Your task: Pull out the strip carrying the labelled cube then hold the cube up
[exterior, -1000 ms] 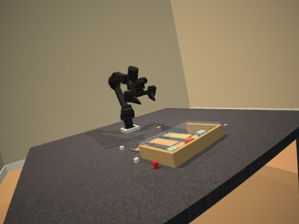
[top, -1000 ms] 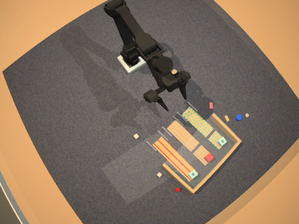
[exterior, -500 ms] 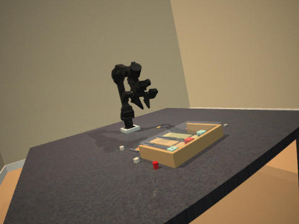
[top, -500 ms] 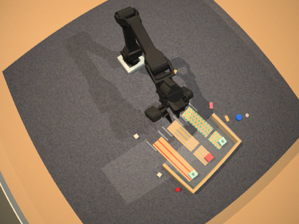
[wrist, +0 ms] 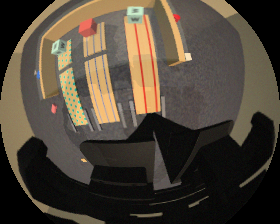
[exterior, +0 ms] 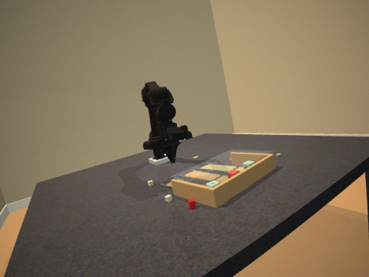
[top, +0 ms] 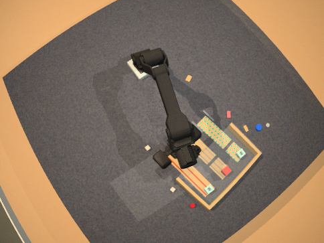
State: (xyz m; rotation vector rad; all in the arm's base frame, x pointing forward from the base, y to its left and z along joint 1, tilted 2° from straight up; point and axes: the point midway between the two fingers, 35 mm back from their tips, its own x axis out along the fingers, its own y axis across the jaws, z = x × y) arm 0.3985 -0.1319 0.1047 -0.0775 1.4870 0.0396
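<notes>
Now: gripper tip 9 cm short of the strip and 8 cm above it. Also, from my gripper tip: red cylinder (21 cm ahead, 8 cm to the right, 7 cm below); pink block (29 cm to the left, 8 cm below); blue disc (14 cm ahead, 36 cm to the left, 8 cm below).
</notes>
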